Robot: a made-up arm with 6 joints. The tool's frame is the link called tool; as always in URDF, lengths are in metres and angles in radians.
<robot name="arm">
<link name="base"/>
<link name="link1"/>
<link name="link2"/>
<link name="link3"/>
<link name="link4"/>
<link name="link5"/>
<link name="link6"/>
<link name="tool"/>
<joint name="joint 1" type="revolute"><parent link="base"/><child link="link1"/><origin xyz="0.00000 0.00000 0.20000"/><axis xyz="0 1 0"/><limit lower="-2.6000" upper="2.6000" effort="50" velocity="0.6"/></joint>
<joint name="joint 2" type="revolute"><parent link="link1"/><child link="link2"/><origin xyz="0.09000 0.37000 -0.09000"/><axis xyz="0 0 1"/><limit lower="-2.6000" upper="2.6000" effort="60" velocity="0.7"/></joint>
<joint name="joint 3" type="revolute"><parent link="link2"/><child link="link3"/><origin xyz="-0.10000 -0.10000 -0.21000"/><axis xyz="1 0 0"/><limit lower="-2.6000" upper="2.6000" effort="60" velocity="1.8"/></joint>
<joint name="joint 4" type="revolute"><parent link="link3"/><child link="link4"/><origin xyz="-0.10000 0.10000 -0.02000"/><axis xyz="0 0 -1"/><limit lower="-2.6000" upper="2.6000" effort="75" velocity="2.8"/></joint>
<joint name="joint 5" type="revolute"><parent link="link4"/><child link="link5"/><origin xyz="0.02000 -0.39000 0.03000"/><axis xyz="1 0 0"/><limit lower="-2.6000" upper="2.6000" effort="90" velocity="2.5"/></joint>
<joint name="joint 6" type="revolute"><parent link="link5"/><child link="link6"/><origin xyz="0.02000 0.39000 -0.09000"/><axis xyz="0 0 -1"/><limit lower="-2.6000" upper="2.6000" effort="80" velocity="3.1"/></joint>
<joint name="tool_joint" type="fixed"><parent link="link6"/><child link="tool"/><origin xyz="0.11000 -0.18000 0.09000"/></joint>
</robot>
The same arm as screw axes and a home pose.
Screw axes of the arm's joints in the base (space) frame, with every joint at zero. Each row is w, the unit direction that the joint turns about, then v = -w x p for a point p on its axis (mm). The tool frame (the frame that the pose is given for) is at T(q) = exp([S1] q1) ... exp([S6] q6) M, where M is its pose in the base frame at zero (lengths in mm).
S1: w 0 1 0 v -200 0 0
S2: w 0 0 1 v 370 -90 0
S3: w 1 0 0 v 0 -100 -270
S4: w 0 0 -1 v -370 -110 0
S5: w 1 0 0 v 0 -90 20
S6: w 0 0 -1 v -370 -70 0
M: xyz 40 190 -90 (mm) quaternion w x y z 1 0 0 0
Joint limits (rad, base to tool): -2.6..2.6 -2.6..2.6 -2.6..2.6 -2.6..2.6 -2.6..2.6 -2.6..2.6

